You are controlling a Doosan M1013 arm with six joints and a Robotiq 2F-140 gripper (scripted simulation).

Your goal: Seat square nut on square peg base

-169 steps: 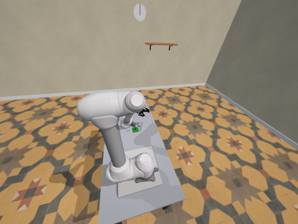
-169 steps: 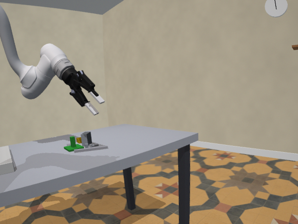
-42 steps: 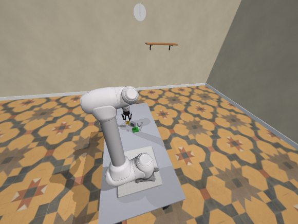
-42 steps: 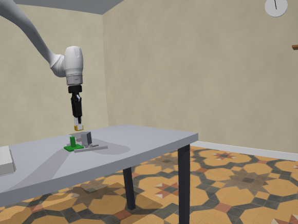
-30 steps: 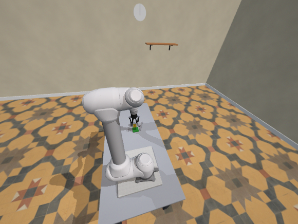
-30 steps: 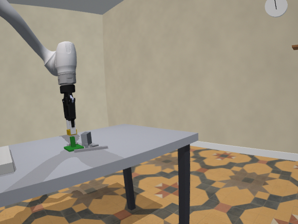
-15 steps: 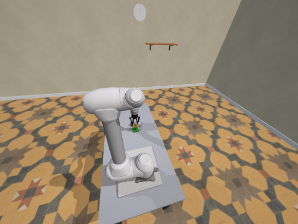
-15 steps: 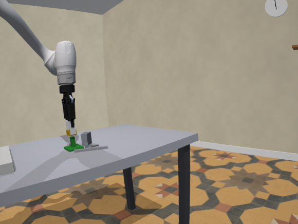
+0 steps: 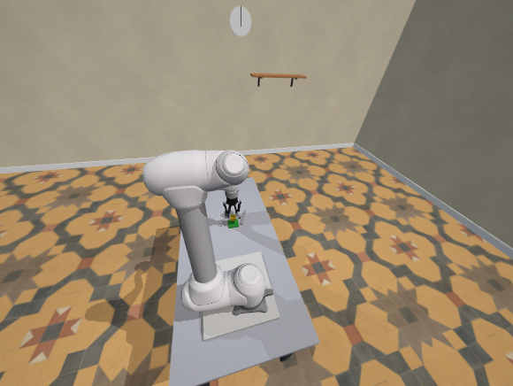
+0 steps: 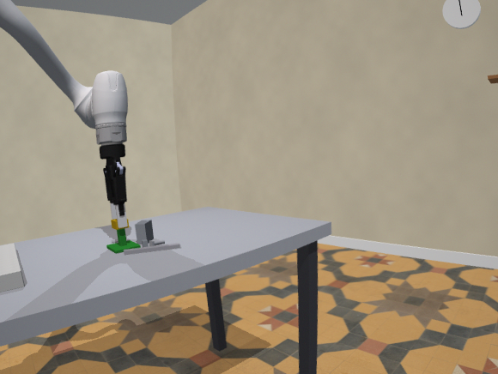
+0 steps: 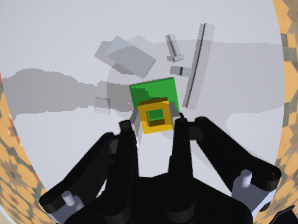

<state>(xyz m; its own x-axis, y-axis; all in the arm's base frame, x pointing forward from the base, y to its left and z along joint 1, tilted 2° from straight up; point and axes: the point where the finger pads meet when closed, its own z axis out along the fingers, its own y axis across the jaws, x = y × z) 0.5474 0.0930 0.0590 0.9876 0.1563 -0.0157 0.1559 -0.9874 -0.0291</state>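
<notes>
Now: the grey block 80 mm ahead of my hand, 70 mm below it and 30 mm to the left of it. From my hand the other things lie so: grey bar 90 mm below, 80 mm to the right, 70 mm ahead.
</notes>
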